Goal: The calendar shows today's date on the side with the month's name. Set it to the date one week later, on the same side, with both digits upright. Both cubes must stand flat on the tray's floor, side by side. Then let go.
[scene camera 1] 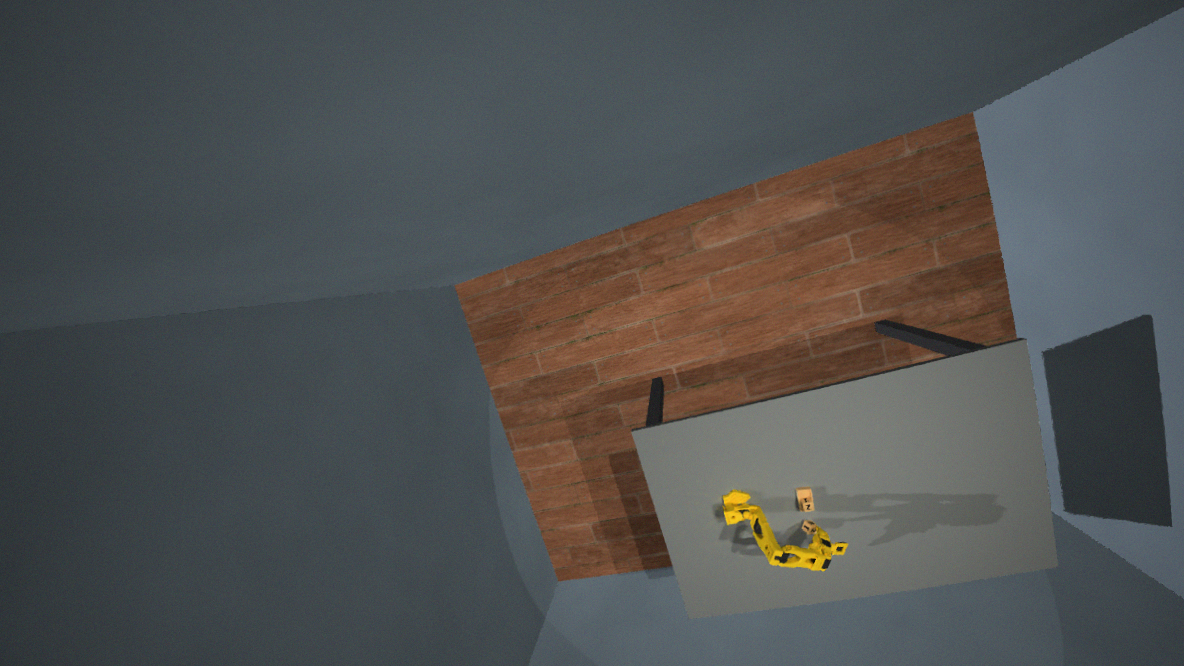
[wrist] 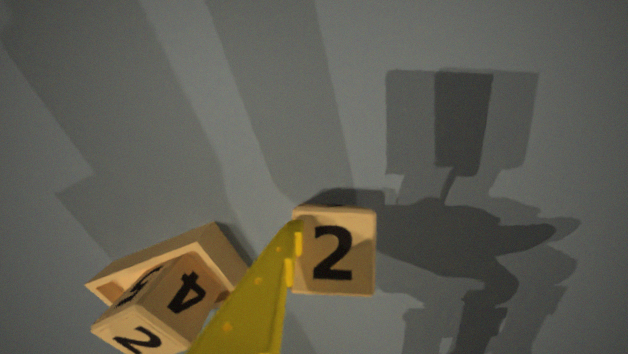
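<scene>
In the wrist view a loose tan cube point(wrist: 334, 251) stands on the grey table point(wrist: 277, 105) with a black 2 upright on the face toward me. It lies just past the tip of my one visible yellow jaw point(wrist: 291, 239). The other jaw is out of the picture, so my gripper is open and empty. At the lower left the wooden tray point(wrist: 221, 242) holds a second cube point(wrist: 183, 291), which shows a 4 and, lower down, a 2, both tilted in this view. In the scene view my gripper point(scene camera 1: 814, 535) is beside a small tan cube point(scene camera 1: 809, 527). The tray point(scene camera 1: 805, 498) stands just behind it.
The yellow arm point(scene camera 1: 768, 538) stands on a grey table point(scene camera 1: 854, 430) above a wooden plank floor point(scene camera 1: 689, 297). The table's edges run close on the left and in front. Dark shadows of the arm fall across the table to the right.
</scene>
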